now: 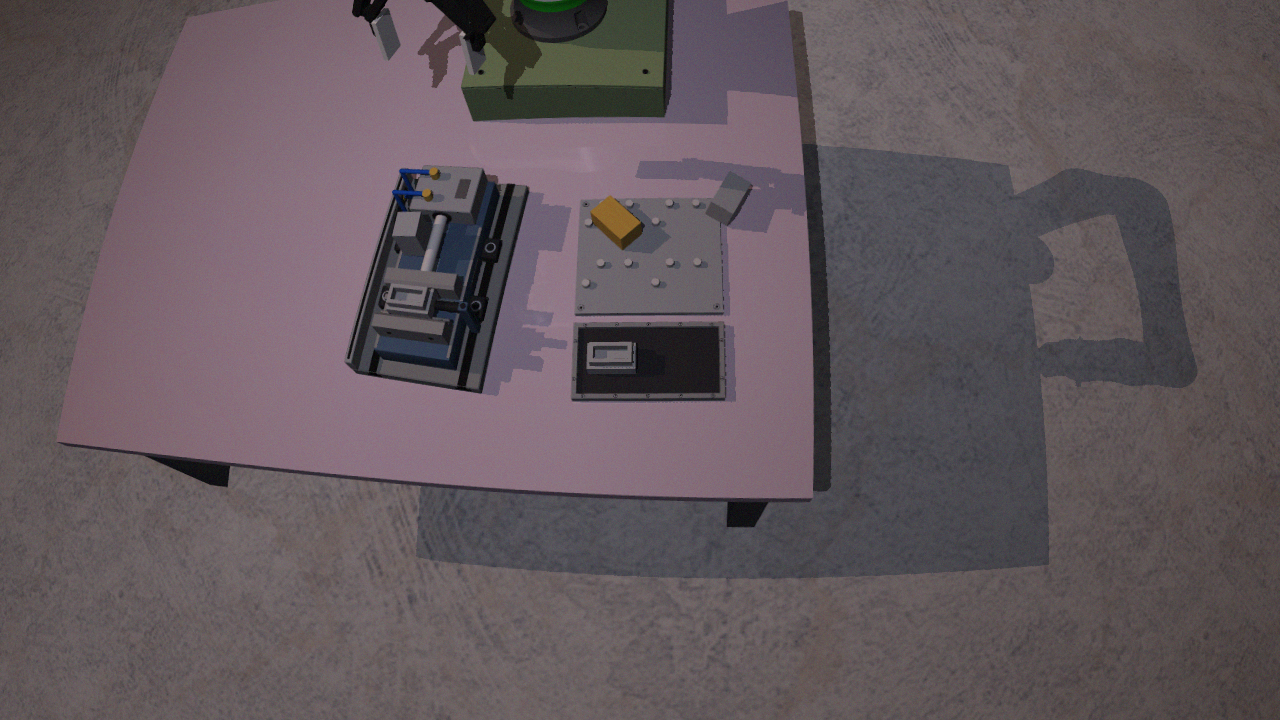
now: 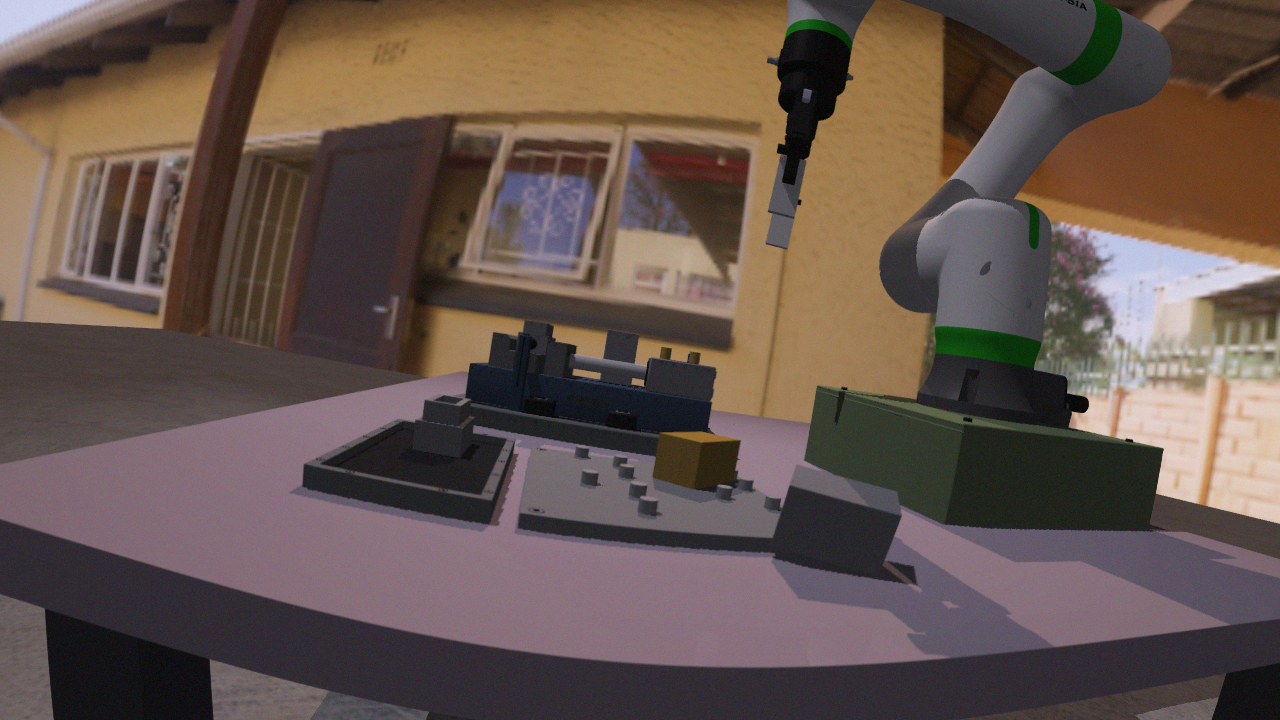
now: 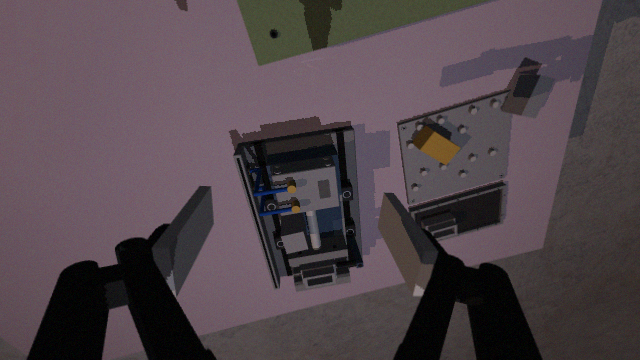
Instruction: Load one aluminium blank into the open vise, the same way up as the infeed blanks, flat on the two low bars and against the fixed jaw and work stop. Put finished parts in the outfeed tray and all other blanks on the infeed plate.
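Places are measured from the arm's base along level axes (x ahead, y left, z up), in millimetres.
Pixels of known places: gripper, fingertip midpoint: [image 1: 433, 59] [image 2: 778, 231] [image 3: 299, 207]; arm's base at its link origin: [image 1: 558, 9] [image 2: 975, 412].
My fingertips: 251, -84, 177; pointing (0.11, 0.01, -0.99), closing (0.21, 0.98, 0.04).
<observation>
Ahead of a thing's pixels: the offset from my fingertips to its top centre, as dx, dy, dz. "pt": to the spot under its first point.
My gripper [image 1: 429, 46] [image 2: 781, 229] [image 3: 299, 207] is open and empty, high above the table. The vise {+189, -1, -169} [image 1: 452, 255] [image 2: 590, 398] [image 3: 312, 175] holds a pale pocketed part {+259, +1, -153} [image 1: 409, 298] [image 3: 320, 276] between its jaws. A grey block {+164, -26, -148} [image 1: 410, 231] [image 2: 620, 345] [image 3: 294, 237] sits on the vise beside the rod. An orange blank {+88, +230, -226} [image 1: 616, 221] [image 2: 696, 460] [image 3: 436, 145] lies askew on the infeed plate {+119, +278, -260} [image 1: 689, 297] [image 2: 572, 514] [image 3: 450, 185]. A grey blank {+29, +373, -220} [image 1: 729, 198] [image 2: 836, 519] [image 3: 517, 97] leans tilted at that plate's back right corner. Another pocketed part {+274, +255, -227} [image 1: 611, 356] [image 2: 443, 427] [image 3: 441, 226] sits in the outfeed tray [image 1: 648, 396] [image 2: 393, 503].
The green robot base block [image 1: 568, 100] [image 2: 1047, 483] [image 3: 360, 25] stands at the back of the table. The vise carries blue nozzle pipes {pt +111, -35, -158} [image 1: 413, 192] [image 3: 274, 191] with brass tips. Several small round pegs rise from the infeed plate. The tray lies in front of that plate, right of the vise.
</observation>
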